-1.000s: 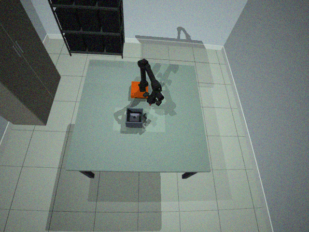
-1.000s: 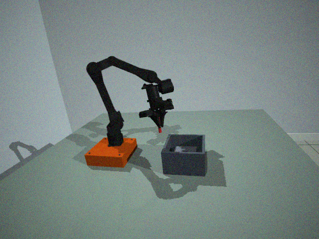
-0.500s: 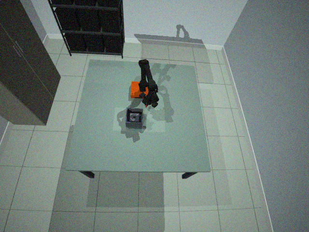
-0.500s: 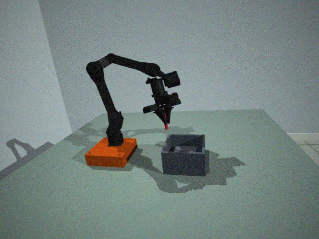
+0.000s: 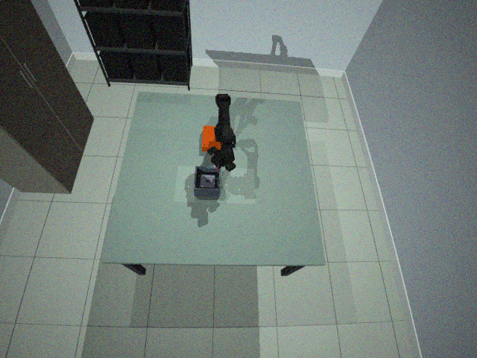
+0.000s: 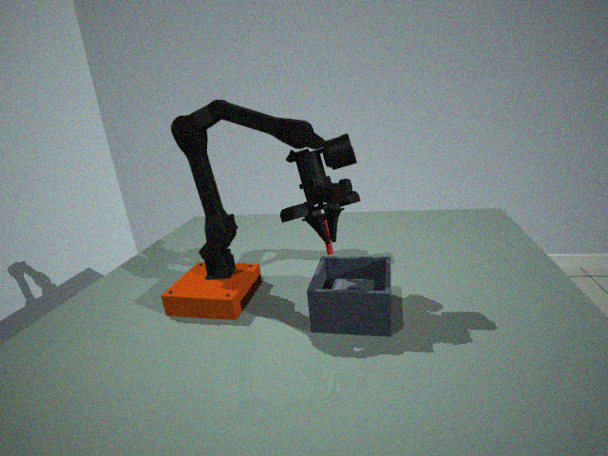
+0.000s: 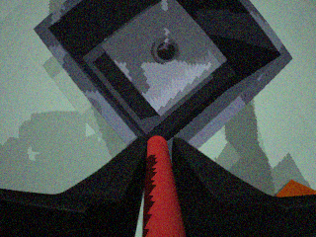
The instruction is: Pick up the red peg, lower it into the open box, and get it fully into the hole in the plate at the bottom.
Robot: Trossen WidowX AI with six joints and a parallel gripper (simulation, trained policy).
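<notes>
My gripper tip is now 40 mm short of the grey plate, 70 mm to the left of it and 100 mm above it. The rest, counted from my gripper tip: dark grey box 40 mm ahead, 70 mm to the right, 110 mm below; red peg 10 mm behind, 10 mm to the left, 10 mm above.
</notes>
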